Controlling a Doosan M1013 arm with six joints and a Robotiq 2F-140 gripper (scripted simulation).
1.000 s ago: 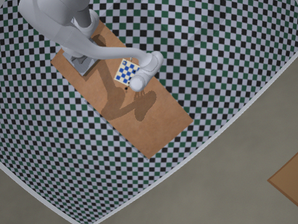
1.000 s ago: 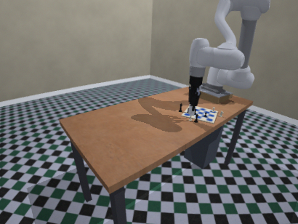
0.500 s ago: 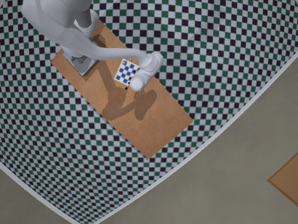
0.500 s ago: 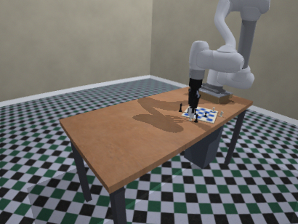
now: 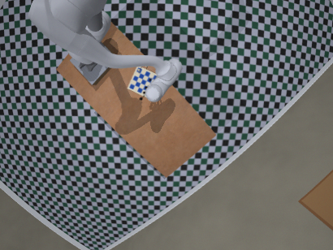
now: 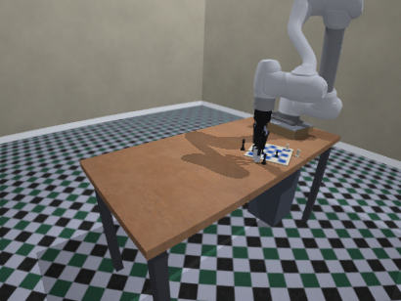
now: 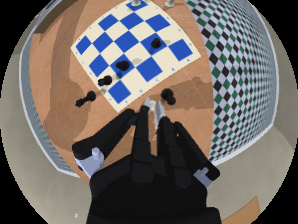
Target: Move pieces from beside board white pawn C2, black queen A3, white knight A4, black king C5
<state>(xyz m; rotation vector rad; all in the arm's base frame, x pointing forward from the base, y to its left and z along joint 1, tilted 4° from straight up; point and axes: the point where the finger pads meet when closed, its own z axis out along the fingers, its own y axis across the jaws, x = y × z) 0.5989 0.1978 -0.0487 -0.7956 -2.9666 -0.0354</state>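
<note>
Now: the small white piece 30 mm below my hand. Also, from my hand: black chess piece 50 mm behind, 130 mm to the right, 10 mm below; then blue-and-white chessboard 140 mm behind, 20 mm to the right, 40 mm below; then white knight 230 mm behind, 100 mm to the left, 20 mm below.
</note>
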